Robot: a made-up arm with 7 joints.
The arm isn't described. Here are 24 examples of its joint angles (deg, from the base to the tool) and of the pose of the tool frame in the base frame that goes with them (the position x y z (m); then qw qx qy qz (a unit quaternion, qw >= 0)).
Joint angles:
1: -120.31 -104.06 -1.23 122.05 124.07 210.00 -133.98
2: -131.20 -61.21 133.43 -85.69 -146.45 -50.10 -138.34
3: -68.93 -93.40 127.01 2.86 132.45 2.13 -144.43
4: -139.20 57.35 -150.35 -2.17 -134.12 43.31 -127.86
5: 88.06 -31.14 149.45 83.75 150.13 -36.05 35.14
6: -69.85 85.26 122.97 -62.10 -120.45 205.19 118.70
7: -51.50 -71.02 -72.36 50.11 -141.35 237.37 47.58
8: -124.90 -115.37 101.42 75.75 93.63 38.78 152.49
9: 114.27 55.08 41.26 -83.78 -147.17 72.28 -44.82
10: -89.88 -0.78 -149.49 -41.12 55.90 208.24 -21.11
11: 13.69 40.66 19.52 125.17 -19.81 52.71 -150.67
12: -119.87 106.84 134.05 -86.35 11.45 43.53 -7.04
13: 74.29 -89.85 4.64 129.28 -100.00 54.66 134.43
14: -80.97 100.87 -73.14 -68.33 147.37 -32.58 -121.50
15: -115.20 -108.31 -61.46 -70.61 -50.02 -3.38 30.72
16: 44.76 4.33 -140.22 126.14 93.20 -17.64 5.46
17: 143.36 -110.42 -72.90 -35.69 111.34 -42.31 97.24
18: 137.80 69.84 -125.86 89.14 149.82 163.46 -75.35
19: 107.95 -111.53 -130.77 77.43 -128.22 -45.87 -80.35
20: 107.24 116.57 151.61 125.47 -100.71 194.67 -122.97
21: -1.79 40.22 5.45 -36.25 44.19 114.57 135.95
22: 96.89 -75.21 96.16 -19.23 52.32 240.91 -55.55
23: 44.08 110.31 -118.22 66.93 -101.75 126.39 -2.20
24: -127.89 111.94 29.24 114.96 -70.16 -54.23 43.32
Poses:
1: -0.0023 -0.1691 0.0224 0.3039 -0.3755 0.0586 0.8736
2: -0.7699 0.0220 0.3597 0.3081 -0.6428 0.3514 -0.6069
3: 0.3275 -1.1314 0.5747 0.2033 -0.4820 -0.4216 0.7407
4: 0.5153 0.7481 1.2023 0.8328 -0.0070 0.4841 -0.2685
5: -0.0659 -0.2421 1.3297 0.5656 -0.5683 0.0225 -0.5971
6: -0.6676 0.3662 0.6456 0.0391 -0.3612 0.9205 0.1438
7: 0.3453 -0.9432 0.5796 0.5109 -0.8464 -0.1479 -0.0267
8: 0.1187 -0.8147 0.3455 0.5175 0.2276 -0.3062 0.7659
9: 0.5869 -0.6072 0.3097 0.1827 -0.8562 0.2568 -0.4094
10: -0.0250 -0.2096 1.3466 0.3575 0.0112 0.9156 0.1838
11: 0.2292 0.1827 1.0387 0.5203 -0.1175 0.8459 0.0021
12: -0.1356 0.7577 0.7528 0.3134 -0.2319 -0.6254 -0.6759
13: -0.0769 0.2482 -0.1158 0.3579 0.8328 0.4201 0.0441
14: 0.4060 0.7804 0.3555 0.4683 0.2026 0.3613 -0.7804
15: 0.1200 -0.8257 0.5468 0.8111 0.3023 -0.4924 -0.0904
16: 0.1413 -0.5758 0.5001 0.7490 -0.2728 0.5347 -0.2806
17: -0.9058 0.3478 -0.0032 0.5382 0.5597 0.6297 0.0255
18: 0.7254 0.0880 0.4683 0.0286 0.6911 -0.6553 -0.3035
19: 0.2781 1.0120 0.4557 0.6272 0.1952 -0.7476 -0.0981
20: -0.0152 -0.1494 -0.1142 0.2074 0.5790 0.4948 0.6140
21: -0.8136 -0.1638 0.9554 0.6745 0.1099 -0.7186 0.1287
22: 0.0050 0.9517 0.7849 0.3603 0.7559 -0.4806 0.2603
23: -0.1540 -0.9241 0.1448 0.3831 0.6050 -0.3227 0.6189
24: 0.4610 0.3198 0.8398 0.5122 -0.4921 -0.7037 -0.0168
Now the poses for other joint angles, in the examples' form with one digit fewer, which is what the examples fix.
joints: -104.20 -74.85 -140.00 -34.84 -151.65 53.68 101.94
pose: -0.295 -1.043 0.334 0.512 0.330 0.765 -0.211
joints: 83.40 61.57 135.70 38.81 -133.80 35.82 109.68
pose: -0.164 -1.111 0.606 0.942 0.255 -0.202 -0.085
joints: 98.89 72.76 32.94 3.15 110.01 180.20 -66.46
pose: 0.066 -0.881 0.781 0.916 -0.120 0.329 0.195
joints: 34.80 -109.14 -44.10 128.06 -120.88 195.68 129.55
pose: 0.340 -0.141 -0.047 0.126 -0.660 0.352 0.652
